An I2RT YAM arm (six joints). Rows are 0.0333 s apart.
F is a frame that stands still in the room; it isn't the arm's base.
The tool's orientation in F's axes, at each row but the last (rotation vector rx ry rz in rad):
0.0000 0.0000 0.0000
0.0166 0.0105 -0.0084
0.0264 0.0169 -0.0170
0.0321 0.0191 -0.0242
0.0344 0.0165 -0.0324
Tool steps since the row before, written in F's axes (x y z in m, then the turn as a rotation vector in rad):
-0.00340 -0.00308 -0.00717 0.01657 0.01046 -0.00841
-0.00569 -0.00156 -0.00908 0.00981 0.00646 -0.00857
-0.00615 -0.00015 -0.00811 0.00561 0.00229 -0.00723
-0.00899 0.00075 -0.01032 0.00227 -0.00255 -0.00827
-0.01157 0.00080 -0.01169 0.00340 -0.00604 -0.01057
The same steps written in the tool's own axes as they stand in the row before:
-0.00340 -0.00308 -0.00717 0.01657 0.01046 -0.00841
-0.00558 -0.00176 -0.00911 0.00985 0.00640 -0.00857
-0.00601 -0.00047 -0.00820 0.00569 0.00220 -0.00719
-0.00880 0.00020 -0.01051 0.00249 -0.00276 -0.00814
-0.01139 0.00002 -0.01189 0.00377 -0.00628 -0.01030

